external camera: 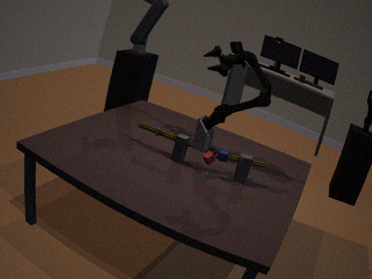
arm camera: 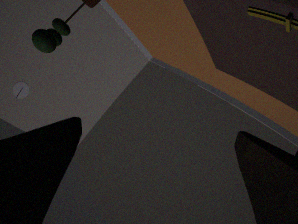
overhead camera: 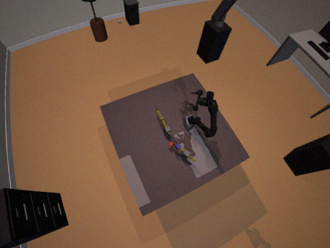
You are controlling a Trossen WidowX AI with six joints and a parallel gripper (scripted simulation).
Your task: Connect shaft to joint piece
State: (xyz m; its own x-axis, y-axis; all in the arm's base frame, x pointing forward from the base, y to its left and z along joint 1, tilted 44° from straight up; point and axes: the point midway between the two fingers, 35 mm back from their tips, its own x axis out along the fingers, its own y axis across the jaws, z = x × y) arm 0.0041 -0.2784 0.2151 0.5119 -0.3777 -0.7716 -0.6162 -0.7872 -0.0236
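The red square joint piece lies 250 mm ahead of my gripper tip, 210 mm to the left of it and 390 mm below it.
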